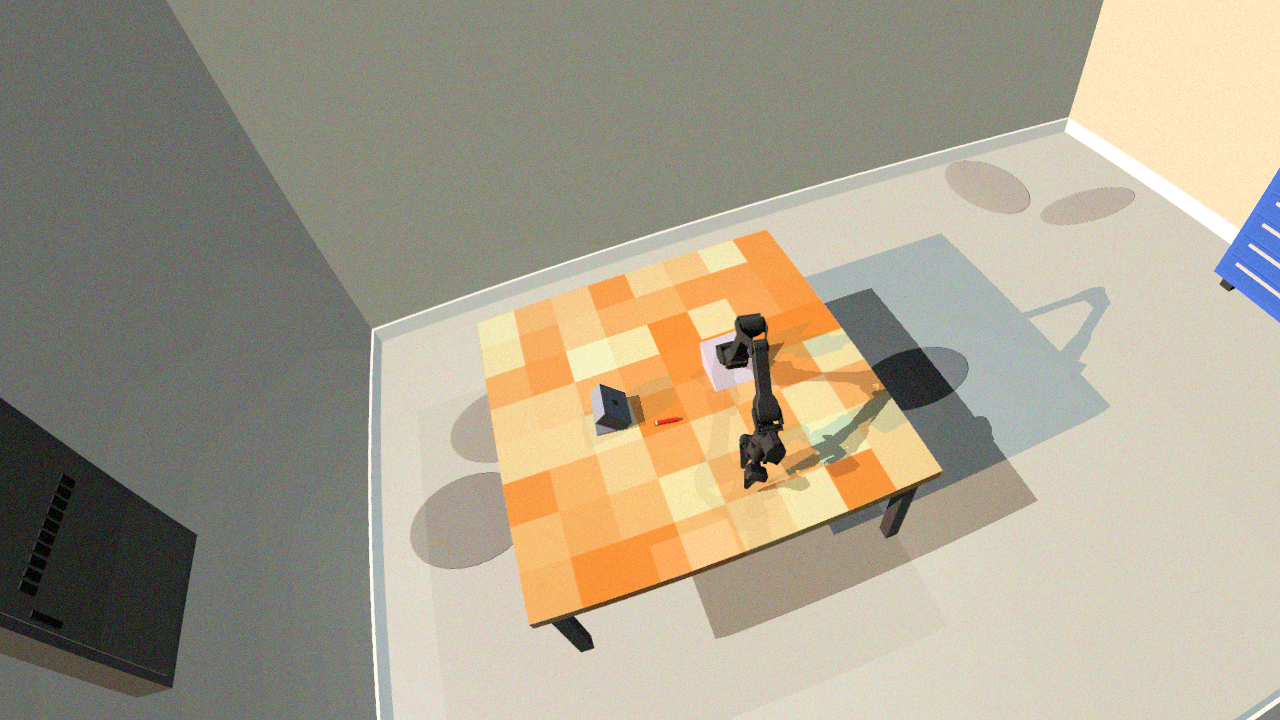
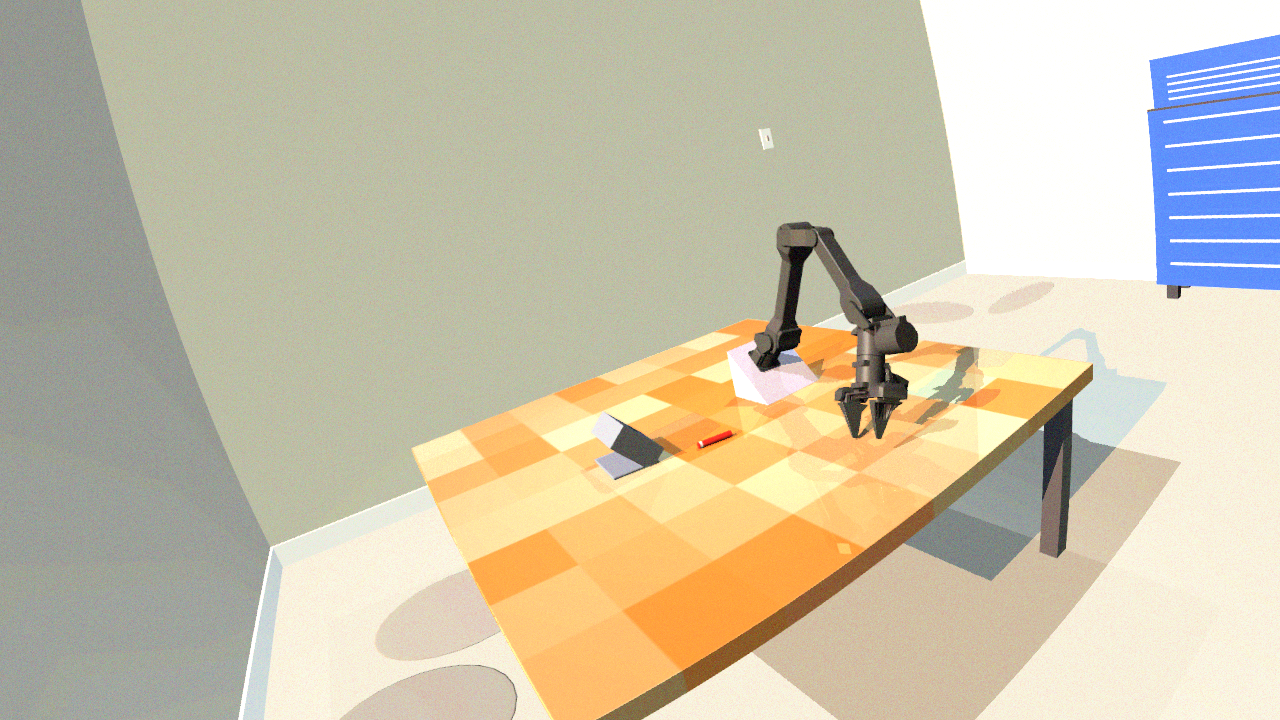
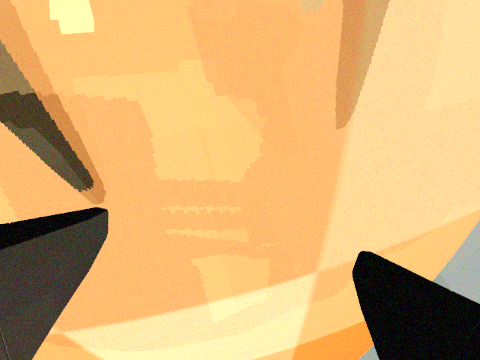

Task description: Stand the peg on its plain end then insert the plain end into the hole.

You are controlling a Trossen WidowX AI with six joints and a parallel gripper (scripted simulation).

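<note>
The red peg is 180 mm ahead of my gripper tip, 300 mm to the right of it and 10 mm below it. Round my gripper tip: dark sloped panel: 330 mm ahead, 390 mm to the right, 30 mm above.
</note>
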